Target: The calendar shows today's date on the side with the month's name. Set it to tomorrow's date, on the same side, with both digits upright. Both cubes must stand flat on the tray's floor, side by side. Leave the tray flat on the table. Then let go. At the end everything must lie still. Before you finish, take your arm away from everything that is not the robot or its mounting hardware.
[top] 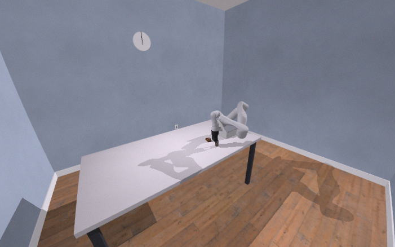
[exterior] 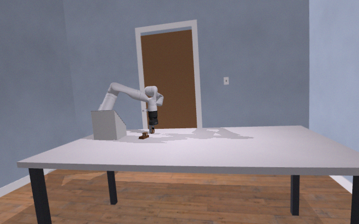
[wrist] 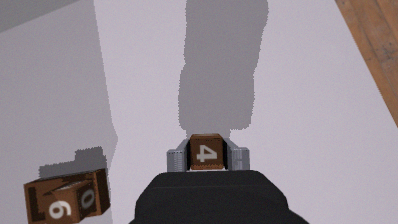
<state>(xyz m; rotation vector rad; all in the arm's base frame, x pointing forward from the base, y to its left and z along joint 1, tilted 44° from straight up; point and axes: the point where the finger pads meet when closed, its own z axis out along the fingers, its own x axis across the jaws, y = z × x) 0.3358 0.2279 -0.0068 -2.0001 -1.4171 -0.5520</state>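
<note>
The brown cube lies 1 cm below my hand.
</note>
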